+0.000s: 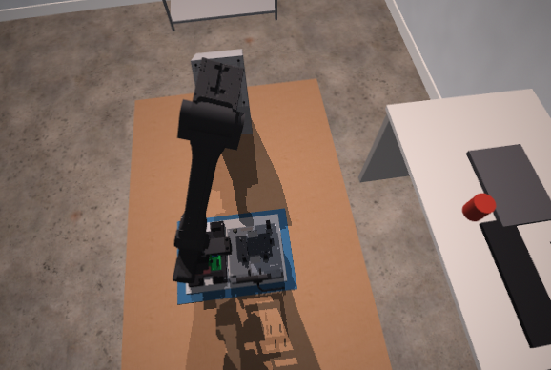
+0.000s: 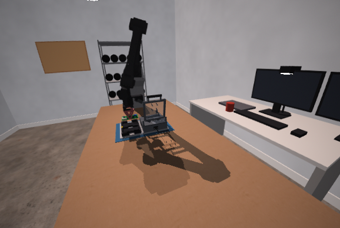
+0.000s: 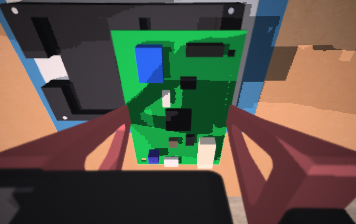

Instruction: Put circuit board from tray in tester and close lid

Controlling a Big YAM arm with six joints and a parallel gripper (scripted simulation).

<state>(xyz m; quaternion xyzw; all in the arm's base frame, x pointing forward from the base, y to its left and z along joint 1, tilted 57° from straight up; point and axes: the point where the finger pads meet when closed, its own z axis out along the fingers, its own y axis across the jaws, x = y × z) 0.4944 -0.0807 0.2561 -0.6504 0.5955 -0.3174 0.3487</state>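
Now: the green circuit board right at my hand. From my hand the other things lie so: clear lid (170 mm to the left, 60 mm ahead, 60 mm above).
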